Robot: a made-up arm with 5 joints. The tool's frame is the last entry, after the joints.
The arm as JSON. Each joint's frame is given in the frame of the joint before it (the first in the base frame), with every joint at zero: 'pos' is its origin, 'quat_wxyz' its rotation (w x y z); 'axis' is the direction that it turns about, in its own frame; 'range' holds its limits. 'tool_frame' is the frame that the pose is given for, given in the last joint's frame.
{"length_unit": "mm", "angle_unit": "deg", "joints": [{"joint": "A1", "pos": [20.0, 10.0, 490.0], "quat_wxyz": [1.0, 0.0, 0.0, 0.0], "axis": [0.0, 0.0, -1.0], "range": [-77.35, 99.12]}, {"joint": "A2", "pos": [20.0, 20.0, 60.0], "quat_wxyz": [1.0, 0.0, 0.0, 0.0], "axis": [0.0, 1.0, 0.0], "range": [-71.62, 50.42]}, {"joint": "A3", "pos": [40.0, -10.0, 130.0], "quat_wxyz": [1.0, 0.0, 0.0, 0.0], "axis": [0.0, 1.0, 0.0], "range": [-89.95, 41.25]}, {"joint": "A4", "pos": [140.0, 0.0, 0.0], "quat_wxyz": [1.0, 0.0, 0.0, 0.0], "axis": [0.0, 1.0, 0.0], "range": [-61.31, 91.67]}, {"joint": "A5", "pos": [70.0, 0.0, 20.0], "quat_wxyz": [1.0, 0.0, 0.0, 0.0], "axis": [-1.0, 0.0, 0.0], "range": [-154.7, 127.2]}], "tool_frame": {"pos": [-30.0, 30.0, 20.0], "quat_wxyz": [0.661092, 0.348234, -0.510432, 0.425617]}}
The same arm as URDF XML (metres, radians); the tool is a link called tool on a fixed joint. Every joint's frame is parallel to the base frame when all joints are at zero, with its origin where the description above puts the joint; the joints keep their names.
<robot name="arm">
<joint name="A1" type="revolute"><parent link="base"/><child link="link1"/><origin xyz="0.0200 0.0100 0.4900" rpy="0.0000 0.0000 0.0000"/><axis xyz="0 0 -1"/><limit lower="-1.3500" upper="1.7300"/></joint>
<joint name="A2" type="revolute"><parent link="link1"/><child link="link2"/><origin xyz="0.0200 0.0200 0.0600" rpy="0.0000 0.0000 0.0000"/><axis xyz="0 1 0"/><limit lower="-1.2500" upper="0.8800"/></joint>
<joint name="A3" type="revolute"><parent link="link2"/><child link="link3"/><origin xyz="0.0400 -0.0100 0.1300" rpy="0.0000 0.0000 0.0000"/><axis xyz="0 1 0"/><limit lower="-1.5699" upper="0.7199"/></joint>
<joint name="A4" type="revolute"><parent link="link3"/><child link="link4"/><origin xyz="0.1400 0.0000 0.0000" rpy="0.0000 0.0000 0.0000"/><axis xyz="0 1 0"/><limit lower="-1.0701" upper="1.5999"/></joint>
<joint name="A5" type="revolute"><parent link="link4"/><child link="link5"/><origin xyz="0.0700 0.0000 0.0200" rpy="0.0000 0.0000 0.0000"/><axis xyz="-1 0 0"/><limit lower="-2.7000" upper="2.2201"/></joint>
<joint name="tool_joint" type="fixed"><parent link="link5"/><child link="tool"/><origin xyz="-0.0300 0.0300 0.0200" rpy="0.1093 -1.3307 1.0582"/></joint>
<link name="base"/>
<link name="link1"/>
<link name="link2"/>
<link name="link3"/>
<link name="link4"/>
<link name="link5"/>
<link name="tool"/>
</robot>

